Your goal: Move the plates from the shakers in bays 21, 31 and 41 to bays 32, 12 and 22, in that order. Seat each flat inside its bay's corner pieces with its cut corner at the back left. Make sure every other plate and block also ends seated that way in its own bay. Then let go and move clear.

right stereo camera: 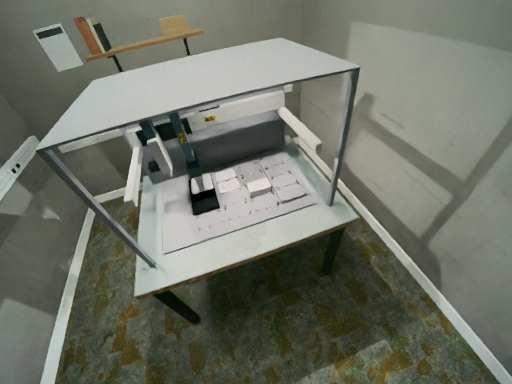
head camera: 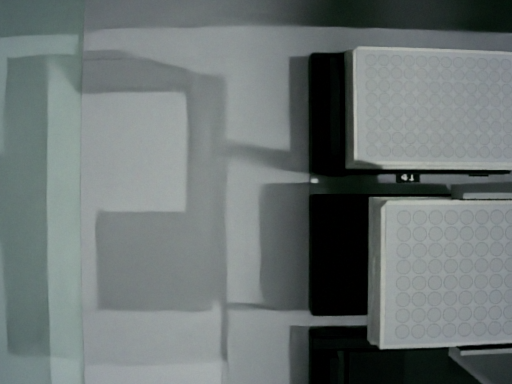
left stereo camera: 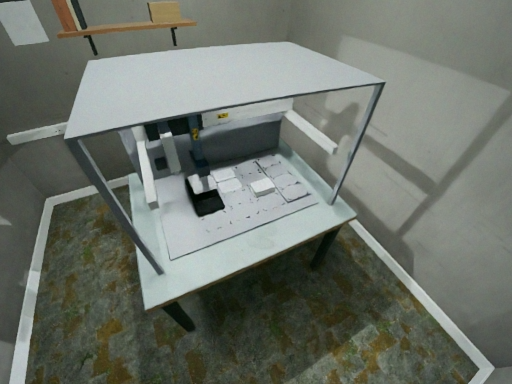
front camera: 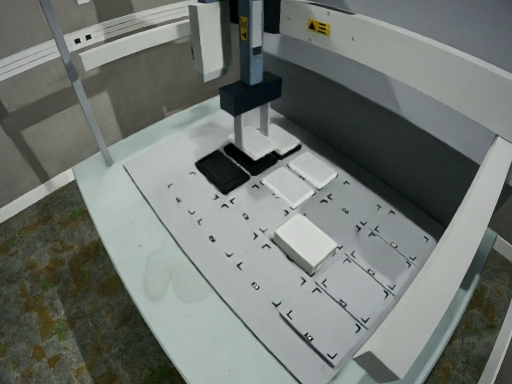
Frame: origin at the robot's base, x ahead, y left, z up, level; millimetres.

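Seen in the pictures: gripper, fingertip midpoint: (right stereo camera: 201, 185) (head camera: 480, 270) (left stereo camera: 204, 185) (front camera: 252, 141); robot's base at its link origin: (right stereo camera: 199, 229) (left stereo camera: 207, 231) (front camera: 168, 186).
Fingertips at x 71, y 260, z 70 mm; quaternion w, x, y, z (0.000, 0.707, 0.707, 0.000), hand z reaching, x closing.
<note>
Pixels of each thing's top centre, then the offset from my fingertips to it. "spot": a spot on its surface instead.
- white well plate at its top centre: (head camera: 488, 273) (front camera: 252, 139) (left stereo camera: 203, 184) (right stereo camera: 201, 184) dy +0, dx +0, dz +7 mm
- black shaker at its top centre: (head camera: 424, 258) (front camera: 249, 149) (left stereo camera: 203, 190) (right stereo camera: 202, 191) dy -1, dx -11, dz -39 mm
- white plate at its top centre: (head camera: 441, 106) (front camera: 277, 136) dy +105, dx -2, dz -33 mm
- bay 41 shaker at its top centre: (head camera: 423, 108) dy +106, dx -11, dz -39 mm
- bay 21 shaker at its top centre: (front camera: 221, 165) (left stereo camera: 208, 203) (right stereo camera: 204, 203) dy -108, dx -11, dz -39 mm
- bay 32 at a spot on its surface: (front camera: 289, 187) (left stereo camera: 232, 184) spot: dy -8, dx +168, dz -56 mm
- bay 42 at a spot on its surface: (front camera: 312, 170) (left stereo camera: 226, 174) spot: dy +93, dx +165, dz -56 mm
- thick white block at its top centre: (front camera: 306, 238) (right stereo camera: 258, 184) (left stereo camera: 262, 184) dy -110, dx +321, dz -28 mm
My gripper (front camera: 252, 140) (head camera: 482, 271) is shut on a white well plate (front camera: 259, 146) (head camera: 440, 300), held level a little above the black shaker (front camera: 257, 167) (head camera: 340, 255) in bay 31. Another white plate (front camera: 284, 141) (head camera: 425, 110) rests on the bay 41 shaker (head camera: 327, 112). The bay 21 shaker (front camera: 222, 171) (head camera: 337, 362) (left stereo camera: 209, 205) carries no plate. White plates lie flat in bay 32 (front camera: 289, 187) (left stereo camera: 230, 186) and bay 42 (front camera: 312, 170) (left stereo camera: 224, 173). The cut corners are too small to tell. The right part of the held plate is outside the head view.
A thick white block (front camera: 306, 240) (left stereo camera: 263, 187) (right stereo camera: 259, 187) stands in bay 23. Bays 12 and 22, marked by black corner pieces, lie left of it in the front view. The pipetting stage (front camera: 209, 42) (left stereo camera: 170, 152) is parked beside the gripper column. Gantry rails (front camera: 445, 240) flank the deck.
</note>
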